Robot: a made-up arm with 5 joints.
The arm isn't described. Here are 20 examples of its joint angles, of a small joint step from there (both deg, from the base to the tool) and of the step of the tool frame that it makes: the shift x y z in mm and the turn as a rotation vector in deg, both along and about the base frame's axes.
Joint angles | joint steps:
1: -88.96 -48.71 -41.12 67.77 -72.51 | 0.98 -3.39 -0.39 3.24 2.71
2: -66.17 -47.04 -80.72 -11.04 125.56 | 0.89 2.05 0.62 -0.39 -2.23
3: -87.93 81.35 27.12 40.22 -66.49 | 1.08 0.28 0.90 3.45 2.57
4: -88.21 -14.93 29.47 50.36 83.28 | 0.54 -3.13 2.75 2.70 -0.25
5: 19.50 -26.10 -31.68 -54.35 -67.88 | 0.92 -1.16 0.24 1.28 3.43
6: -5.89 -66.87 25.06 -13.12 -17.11 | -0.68 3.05 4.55 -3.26 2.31
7: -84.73 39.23 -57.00 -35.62 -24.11 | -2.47 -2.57 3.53 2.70 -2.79
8: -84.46 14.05 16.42 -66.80 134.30 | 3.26 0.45 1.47 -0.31 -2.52
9: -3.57 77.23 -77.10 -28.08 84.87 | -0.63 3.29 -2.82 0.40 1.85
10: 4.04 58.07 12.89 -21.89 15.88 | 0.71 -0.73 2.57 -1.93 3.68
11: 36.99 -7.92 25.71 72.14 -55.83 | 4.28 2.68 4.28 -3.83 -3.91
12: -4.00 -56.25 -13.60 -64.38 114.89 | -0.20 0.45 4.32 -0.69 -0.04
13: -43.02 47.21 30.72 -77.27 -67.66 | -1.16 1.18 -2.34 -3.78 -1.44
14: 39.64 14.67 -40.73 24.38 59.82 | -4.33 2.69 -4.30 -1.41 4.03
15: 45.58 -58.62 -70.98 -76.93 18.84 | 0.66 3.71 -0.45 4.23 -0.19
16: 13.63 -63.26 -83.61 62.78 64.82 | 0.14 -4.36 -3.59 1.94 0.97
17: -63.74 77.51 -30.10 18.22 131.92 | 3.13 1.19 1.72 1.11 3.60
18: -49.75 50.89 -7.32 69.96 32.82 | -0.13 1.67 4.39 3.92 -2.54
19: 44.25 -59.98 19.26 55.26 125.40 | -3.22 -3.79 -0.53 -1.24 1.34
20: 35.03 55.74 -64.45 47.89 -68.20 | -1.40 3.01 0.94 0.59 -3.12
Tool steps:
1: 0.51 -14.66 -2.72 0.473 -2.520 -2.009
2: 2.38 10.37 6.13 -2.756 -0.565 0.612
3: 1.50 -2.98 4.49 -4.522 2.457 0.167
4: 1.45 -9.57 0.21 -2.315 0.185 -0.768
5: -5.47 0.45 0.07 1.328 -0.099 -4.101
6: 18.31 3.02 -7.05 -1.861 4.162 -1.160
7: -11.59 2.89 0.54 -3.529 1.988 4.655
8: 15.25 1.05 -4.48 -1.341 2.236 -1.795
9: -1.75 4.06 -10.20 -1.696 0.757 -0.225
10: -2.40 -1.43 1.14 -2.413 0.095 2.068
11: -8.35 -6.45 -12.81 1.897 2.493 -8.188
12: 12.45 0.63 1.48 -0.319 4.068 0.230
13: -0.63 7.03 3.26 4.449 -2.584 1.205
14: 13.13 17.76 1.05 -5.031 0.053 4.103
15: 6.18 -3.46 16.55 5.258 5.337 -0.733
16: -20.15 5.82 -21.25 -1.471 -5.827 -1.109
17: 8.63 -12.92 -8.56 -4.193 0.664 0.201
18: -11.34 -14.56 -8.81 -8.407 5.511 -2.105
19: -8.18 12.82 5.20 -4.732 -3.201 3.491
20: 1.61 8.49 -18.27 4.491 2.429 -0.667
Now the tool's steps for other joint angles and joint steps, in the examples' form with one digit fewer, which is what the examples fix.
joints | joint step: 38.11 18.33 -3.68 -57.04 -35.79 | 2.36 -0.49 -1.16 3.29 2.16
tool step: -6.9 -8.6 2.9 -0.21 2.29 -3.79
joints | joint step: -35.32 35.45 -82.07 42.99 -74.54 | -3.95 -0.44 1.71 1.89 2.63
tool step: -11.5 14.5 -3.2 -4.01 0.92 3.85
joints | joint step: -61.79 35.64 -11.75 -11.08 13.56 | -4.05 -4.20 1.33 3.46 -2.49
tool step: -21.0 4.5 12.4 0.54 2.44 3.48
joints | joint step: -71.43 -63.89 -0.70 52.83 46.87 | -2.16 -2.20 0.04 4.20 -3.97
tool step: -1.4 -7.8 -4.7 -0.77 4.33 2.90
